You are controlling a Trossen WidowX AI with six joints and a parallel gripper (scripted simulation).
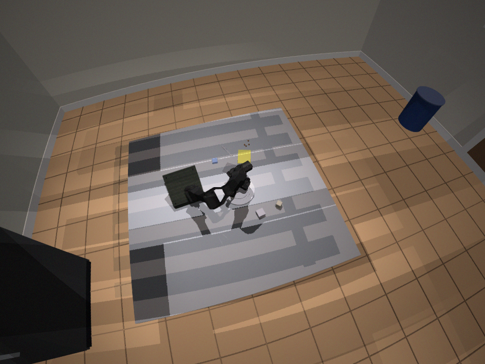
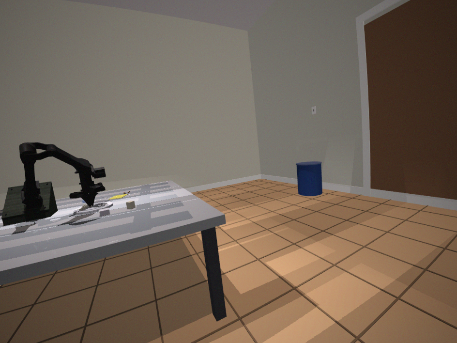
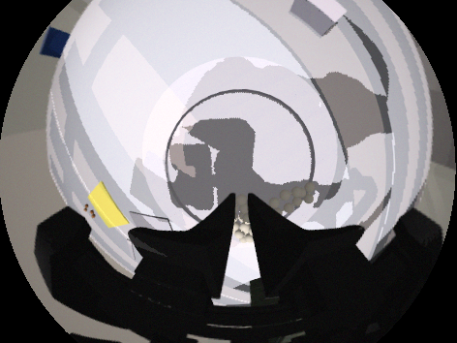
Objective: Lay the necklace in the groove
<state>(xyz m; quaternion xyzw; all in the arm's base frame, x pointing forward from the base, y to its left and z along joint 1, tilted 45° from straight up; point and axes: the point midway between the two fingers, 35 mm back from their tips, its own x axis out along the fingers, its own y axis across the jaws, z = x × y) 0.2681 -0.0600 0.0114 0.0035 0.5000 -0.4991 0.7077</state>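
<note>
Now: gripper tip 10 mm short of the round bead board, 10 mm to the left of it and 10 mm above it. Also, from my gripper tip: yellow pad: 140 mm ahead, 240 mm to the left, 10 mm below; grey card: 20 mm ahead, 170 mm to the left, 10 mm below; white block: 80 mm ahead, 200 mm to the right.
</note>
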